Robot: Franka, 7 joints.
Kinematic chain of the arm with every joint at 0, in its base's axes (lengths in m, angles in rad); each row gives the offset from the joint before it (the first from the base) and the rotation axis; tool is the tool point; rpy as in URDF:
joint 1: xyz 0 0 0.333 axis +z
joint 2: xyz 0 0 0 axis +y
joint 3: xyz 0 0 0.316 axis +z
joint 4: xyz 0.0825 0 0 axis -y
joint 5: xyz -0.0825 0 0.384 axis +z
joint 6: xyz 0 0 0 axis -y
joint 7: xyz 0.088 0 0 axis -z
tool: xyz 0 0 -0.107 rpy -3.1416 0 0
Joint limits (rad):
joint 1: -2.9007..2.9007
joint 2: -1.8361..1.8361
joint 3: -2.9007..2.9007
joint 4: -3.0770..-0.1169
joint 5: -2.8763..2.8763
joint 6: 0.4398..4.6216
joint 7: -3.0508..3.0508
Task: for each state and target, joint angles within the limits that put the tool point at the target. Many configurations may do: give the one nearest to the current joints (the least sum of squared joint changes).
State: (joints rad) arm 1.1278 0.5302 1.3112 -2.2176 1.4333 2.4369 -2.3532
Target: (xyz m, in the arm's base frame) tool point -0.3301 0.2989 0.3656
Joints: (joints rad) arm 0.5770 0.8406 1.7026 -2.5286 1.3832 2.1350 -2.3532
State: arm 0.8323 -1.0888 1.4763 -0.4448 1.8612 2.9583 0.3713
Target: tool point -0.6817 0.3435 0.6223
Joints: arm 0.1359 -1.2050 1.6010 -0.8712 1.9060 2.9148 0.3713
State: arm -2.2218 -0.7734 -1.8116 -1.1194 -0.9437 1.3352 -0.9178
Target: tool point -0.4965 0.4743 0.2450
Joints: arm -1.5351 -1.2269 -1.8805 -1.3494 -0.9359 1.5027 -0.9178
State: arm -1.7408 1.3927 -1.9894 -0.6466 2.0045 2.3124 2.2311
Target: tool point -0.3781 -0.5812 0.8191
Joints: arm -1.6779 1.1376 -2.1254 -0.7233 2.0031 2.3673 2.2311
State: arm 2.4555 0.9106 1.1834 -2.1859 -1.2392 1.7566 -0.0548
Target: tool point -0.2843 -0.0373 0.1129
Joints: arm 2.2470 0.6942 1.0539 -2.6316 -1.1195 1.5125 -0.0548
